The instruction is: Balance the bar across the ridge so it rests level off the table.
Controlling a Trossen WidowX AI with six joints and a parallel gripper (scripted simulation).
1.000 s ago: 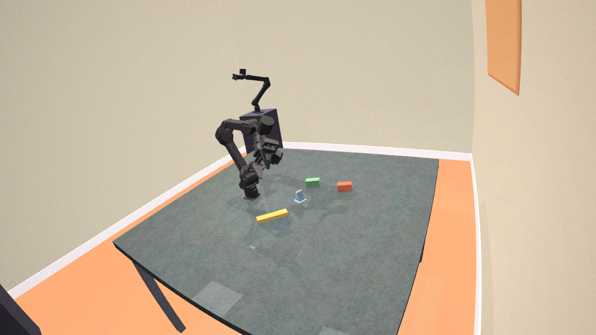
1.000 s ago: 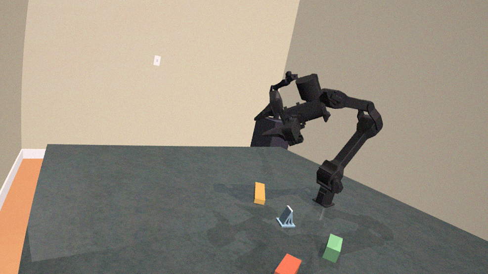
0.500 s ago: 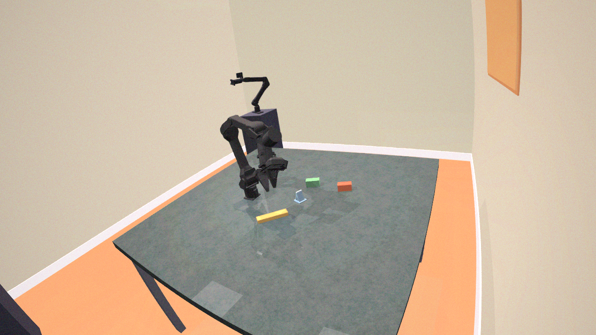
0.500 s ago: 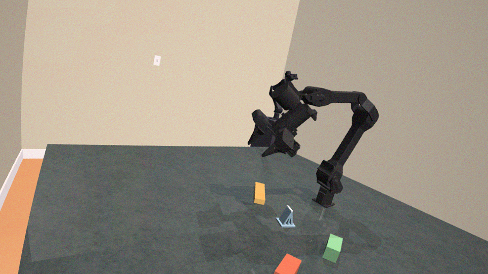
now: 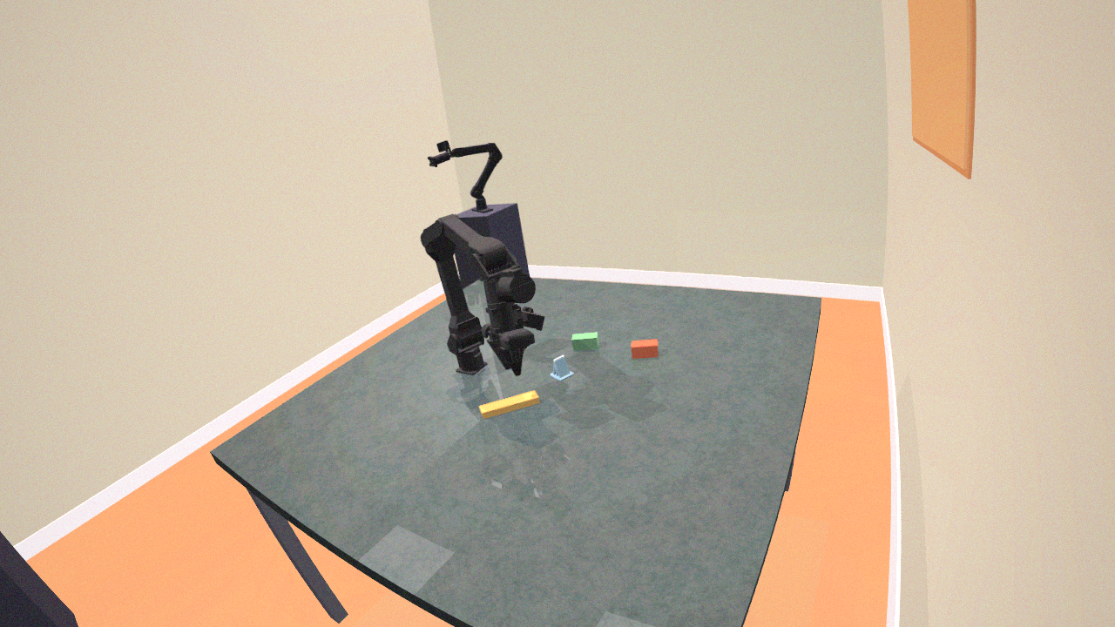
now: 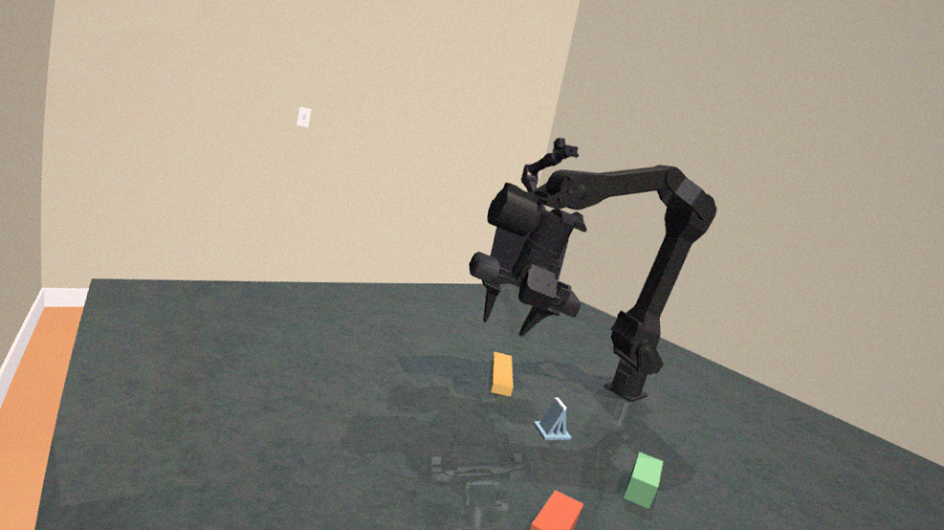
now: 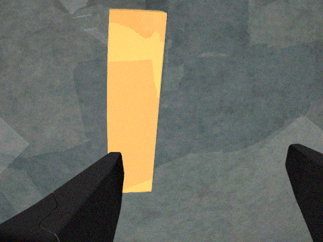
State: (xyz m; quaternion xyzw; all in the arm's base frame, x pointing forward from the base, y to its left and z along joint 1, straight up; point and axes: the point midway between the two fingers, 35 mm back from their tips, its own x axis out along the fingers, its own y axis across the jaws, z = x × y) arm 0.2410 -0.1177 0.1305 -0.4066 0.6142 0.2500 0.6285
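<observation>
The bar is 9 cm below my gripper tip and 3 cm behind it. Also, from my gripper tip: red block: 31 cm to the left, 17 cm ahead, 8 cm below; then green block: 31 cm to the left, 8 cm below.
</observation>
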